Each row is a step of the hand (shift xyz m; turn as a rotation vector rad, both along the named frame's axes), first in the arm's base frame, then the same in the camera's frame.
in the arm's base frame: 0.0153 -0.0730 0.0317 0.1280 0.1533 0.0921
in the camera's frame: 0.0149 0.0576 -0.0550 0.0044 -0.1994 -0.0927
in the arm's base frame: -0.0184 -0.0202 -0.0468 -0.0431 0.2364 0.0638
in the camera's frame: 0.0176 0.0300 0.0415 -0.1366 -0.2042 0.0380
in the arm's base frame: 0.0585 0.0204 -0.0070 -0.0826 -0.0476 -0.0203
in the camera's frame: 0.0436 -0.0413 -0.0166 -0.0393 0.0783 0.0427
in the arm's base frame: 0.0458 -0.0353 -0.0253 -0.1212 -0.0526 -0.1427
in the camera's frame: 0.0599 0.0162 -0.0118 0.0006 0.1094 0.1608
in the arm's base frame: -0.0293 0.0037 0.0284 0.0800 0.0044 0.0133
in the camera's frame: -0.0398 0.0057 -0.0081 0.0535 -0.0372 -0.0484
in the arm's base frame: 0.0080 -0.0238 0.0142 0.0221 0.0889 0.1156
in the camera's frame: 0.0051 0.0172 -0.0226 -0.0729 -0.1005 -0.0797
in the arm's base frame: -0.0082 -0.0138 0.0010 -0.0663 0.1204 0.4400
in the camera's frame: -0.0030 0.0158 -0.0009 -0.3323 -0.1234 -0.2947
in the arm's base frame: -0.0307 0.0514 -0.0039 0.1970 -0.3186 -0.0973
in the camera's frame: -0.0363 -0.0343 0.0332 0.2985 0.2208 -0.1092
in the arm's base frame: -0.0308 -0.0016 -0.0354 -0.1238 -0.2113 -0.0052
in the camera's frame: -0.0037 0.0170 0.0436 -0.0332 0.2427 0.0020
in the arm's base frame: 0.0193 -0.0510 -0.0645 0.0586 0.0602 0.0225
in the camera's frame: 0.0657 0.0447 0.0287 0.0158 -0.0804 -0.0292
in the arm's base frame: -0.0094 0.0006 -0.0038 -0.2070 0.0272 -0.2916
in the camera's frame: -0.0054 0.0036 0.0079 -0.0055 0.0845 0.3485
